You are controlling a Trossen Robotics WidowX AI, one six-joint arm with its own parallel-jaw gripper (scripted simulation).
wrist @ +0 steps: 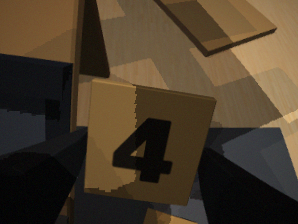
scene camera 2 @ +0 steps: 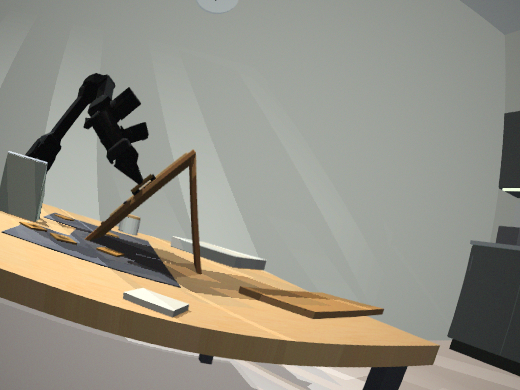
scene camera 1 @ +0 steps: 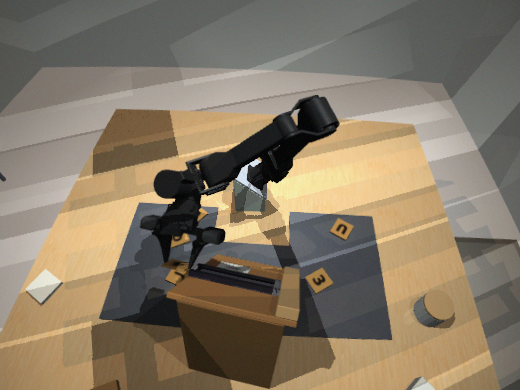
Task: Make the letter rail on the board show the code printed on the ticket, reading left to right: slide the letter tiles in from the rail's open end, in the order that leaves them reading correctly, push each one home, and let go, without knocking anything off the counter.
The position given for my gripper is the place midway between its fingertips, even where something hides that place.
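My gripper (scene camera 1: pixel 177 265) is holding a tile marked 4 (wrist: pixel 144 143). I find the gripper again at (wrist: pixel 144 147), and I see my gripper (scene camera 2: pixel 142 184) as well. There is a white pad (scene camera 2: pixel 168 306), and in the wrist view the pad is out of frame. I also see a flat wooden slab (scene camera 2: pixel 319 305) and a sloped wooden board (scene camera 2: pixel 165 176).
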